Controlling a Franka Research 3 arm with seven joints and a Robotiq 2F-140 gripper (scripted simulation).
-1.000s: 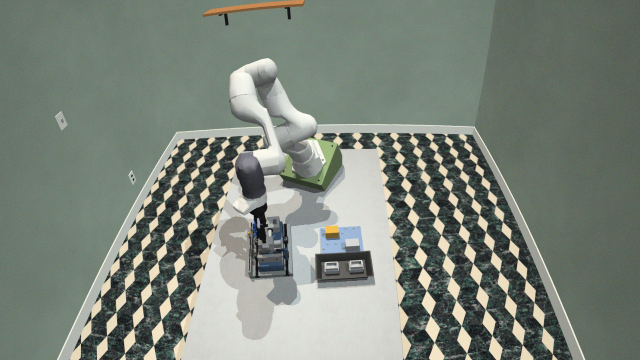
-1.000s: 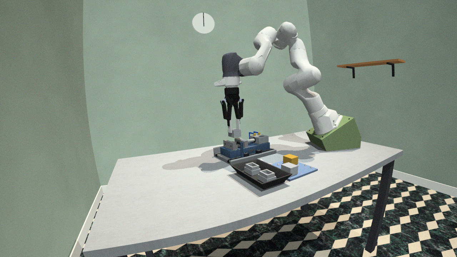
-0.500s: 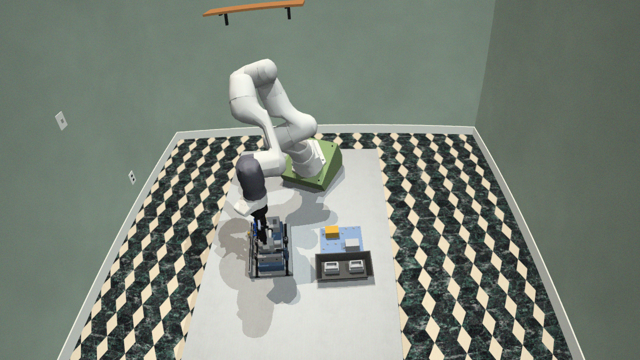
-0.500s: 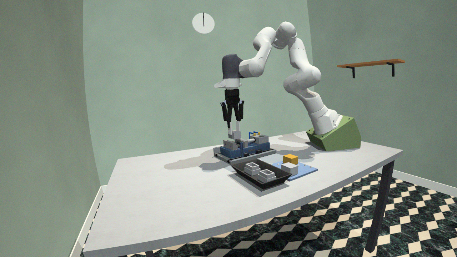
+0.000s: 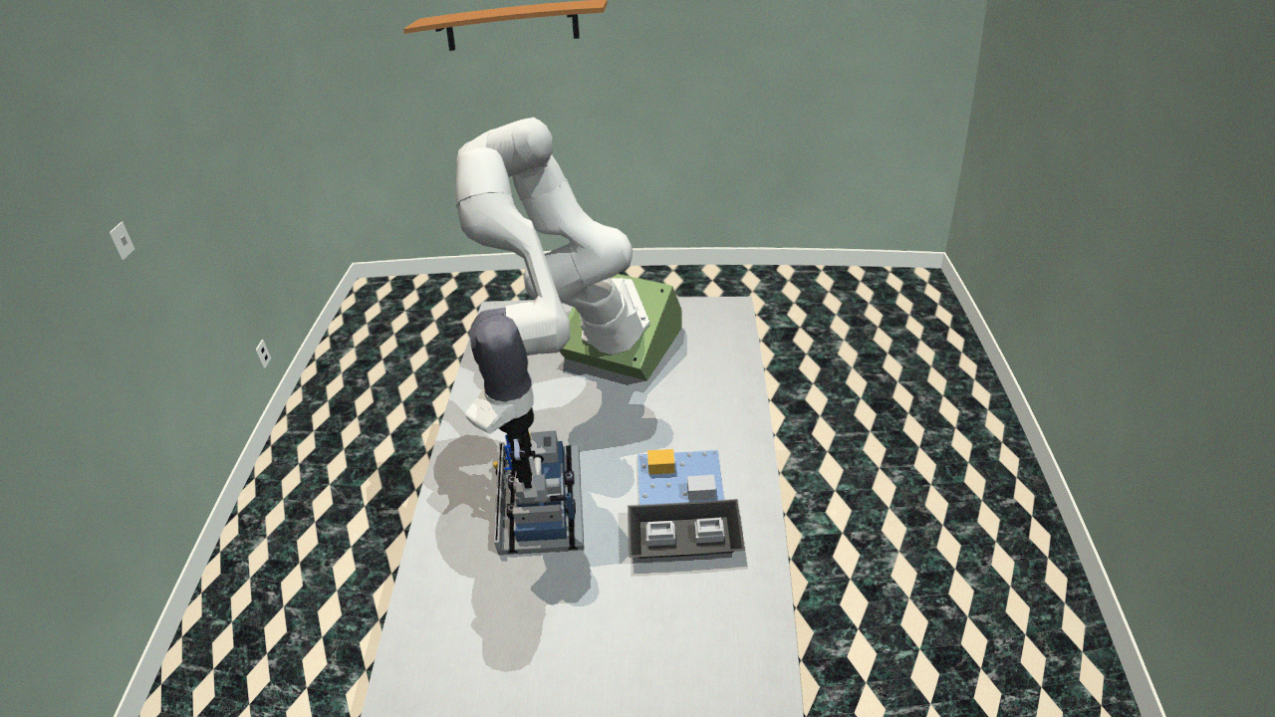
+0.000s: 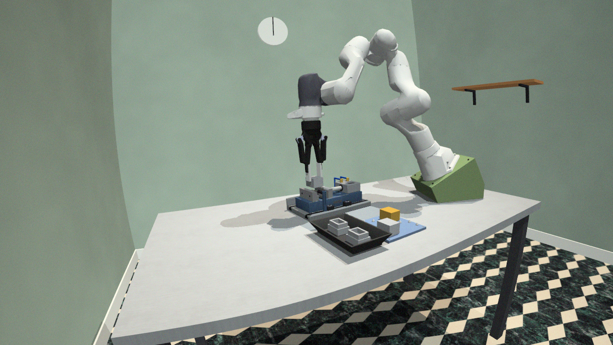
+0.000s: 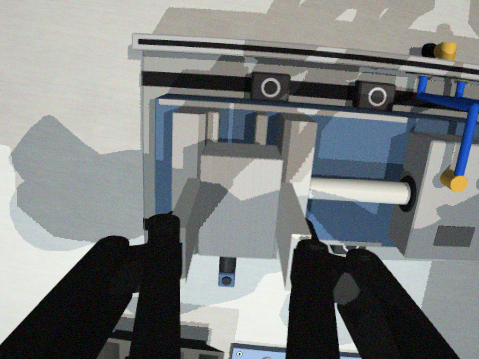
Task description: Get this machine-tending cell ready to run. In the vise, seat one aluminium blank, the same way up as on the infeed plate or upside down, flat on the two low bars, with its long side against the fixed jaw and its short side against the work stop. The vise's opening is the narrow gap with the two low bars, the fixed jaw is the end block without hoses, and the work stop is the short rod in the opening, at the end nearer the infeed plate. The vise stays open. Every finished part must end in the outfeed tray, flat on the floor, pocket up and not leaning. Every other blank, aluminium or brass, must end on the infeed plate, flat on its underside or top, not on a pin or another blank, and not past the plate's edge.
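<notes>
My gripper is now 40 mm above the aluminium blank. Round my hand: hose block: 160 mm behind, 10 mm to the left, 80 mm below; then white rod: 90 mm behind, 10 mm to the left, 80 mm below; then vise: 70 mm behind, 10 mm to the left, 120 mm below.
</notes>
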